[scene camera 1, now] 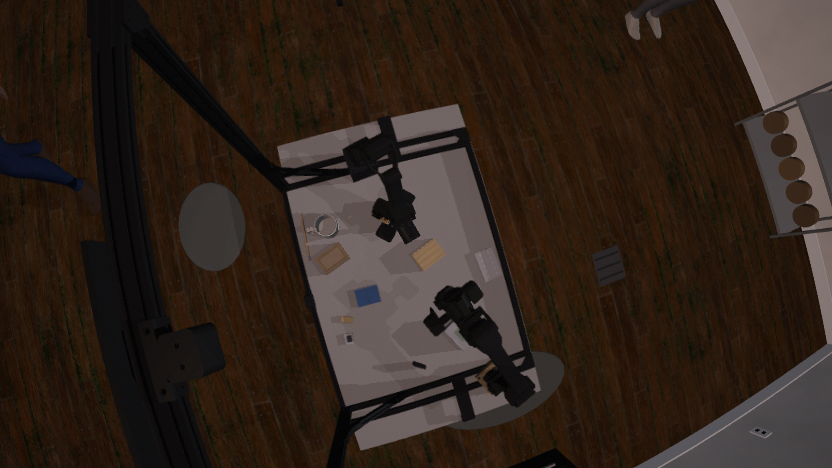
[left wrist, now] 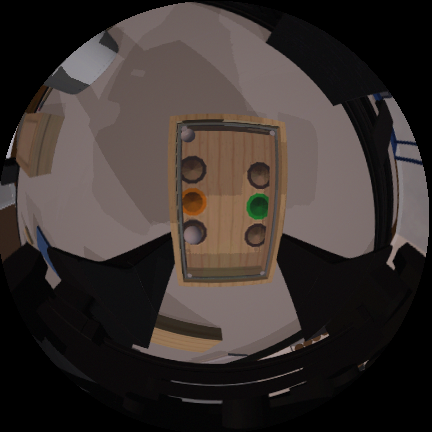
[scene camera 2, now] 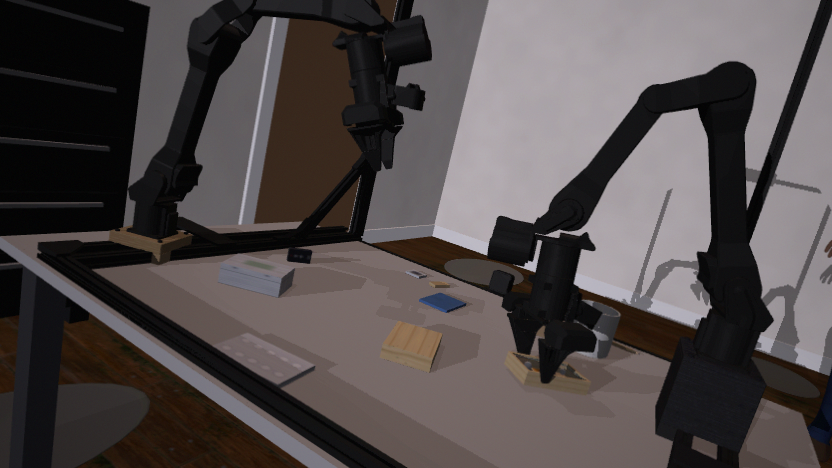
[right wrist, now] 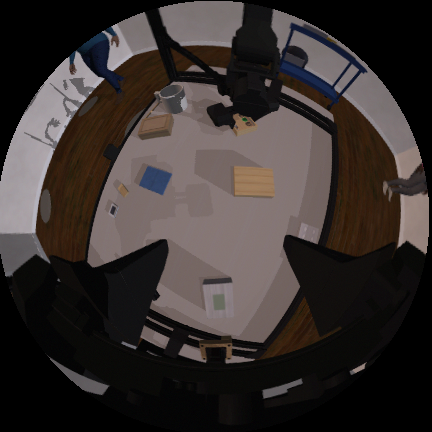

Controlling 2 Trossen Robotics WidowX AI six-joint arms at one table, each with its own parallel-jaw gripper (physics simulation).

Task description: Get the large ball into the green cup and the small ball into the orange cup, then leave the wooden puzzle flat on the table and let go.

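Places are measured from the left arm's base along level axes (x ahead, y left, z up), in metres.
Where they show: left gripper, fingertip midpoint: [left wrist: 226, 237] [scene camera 2: 533, 372] [right wrist: 241, 124]; right gripper, fingertip midpoint: [scene camera 2: 383, 170] [right wrist: 226, 243]; left arm's base, link origin: [scene camera 1: 360, 156] [scene camera 2: 720, 358]; right arm's base, link origin: [scene camera 1: 493, 378] [scene camera 2: 152, 232] [right wrist: 215, 352].
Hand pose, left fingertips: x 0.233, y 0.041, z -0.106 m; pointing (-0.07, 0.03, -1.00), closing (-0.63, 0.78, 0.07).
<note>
Things, the pixels of their centre, and the offset from my left fingertips. "spot": a spot on its surface instead.
- wooden puzzle, body centre: [left wrist: 227, 205] [scene camera 2: 546, 372] [right wrist: 237, 118] dx -0.018, dy -0.015, dz +0.001 m
- large ball, body centre: [left wrist: 192, 234] dx +0.013, dy -0.020, dz -0.001 m
- orange cup, surface spot: [left wrist: 193, 202] spot: dx -0.008, dy -0.033, dz +0.009 m
- small ball, body centre: [left wrist: 187, 135] dx -0.037, dy -0.064, dz -0.006 m
- green cup, surface spot: [left wrist: 258, 206] spot: dx -0.030, dy -0.003, dz +0.011 m
- grooved wooden block, body centre: [scene camera 2: 412, 345] [left wrist: 179, 336] [right wrist: 253, 181] [scene camera 1: 428, 254] dx +0.176, dy +0.067, dz -0.004 m
- grey mug, body centre: [scene camera 2: 594, 325] [scene camera 1: 323, 227] [right wrist: 169, 97] dx -0.058, dy -0.254, dz +0.032 m
- brown box, body centre: [right wrist: 155, 126] [scene camera 1: 332, 258] dx +0.056, dy -0.267, dz +0.002 m
- blue book, body centre: [scene camera 2: 443, 302] [left wrist: 47, 253] [right wrist: 154, 179] [scene camera 1: 367, 295] dx +0.231, dy -0.200, dz -0.012 m
- dotted pale plate, body centre: [scene camera 2: 260, 359] [right wrist: 304, 244] [left wrist: 222, 359] [scene camera 1: 488, 264] dx +0.299, dy +0.267, dz -0.011 m
- grey-white box, body centre: [scene camera 2: 257, 274] [right wrist: 218, 298] [scene camera 1: 459, 333] dx +0.494, dy +0.060, dz +0.003 m
The wooden puzzle [left wrist: 230, 257] [scene camera 2: 567, 385] [right wrist: 245, 129] is a shallow tray with a clear cover, held tilted a little above the table. My left gripper [left wrist: 226, 237] [scene camera 2: 533, 365] is shut on its long sides. In the left wrist view, the large ball [left wrist: 193, 234] sits in the dark cup just below the orange cup [left wrist: 193, 202]. The small ball [left wrist: 188, 135] lies in the upper left corner, outside the cups. The green cup [left wrist: 258, 206] is empty, on the right side. My right gripper [right wrist: 226, 243] [scene camera 2: 381, 165] is open and empty, high above the table.
A grooved wooden block [scene camera 1: 428, 254] [scene camera 2: 411, 344] [right wrist: 254, 181] lies near the puzzle. A grey mug [right wrist: 173, 98], a brown box [scene camera 1: 332, 257], a blue book [scene camera 1: 367, 295] and a dotted pale plate [scene camera 2: 266, 356] are on the table. A grey-white box [scene camera 2: 256, 275] stands near the right arm.
</note>
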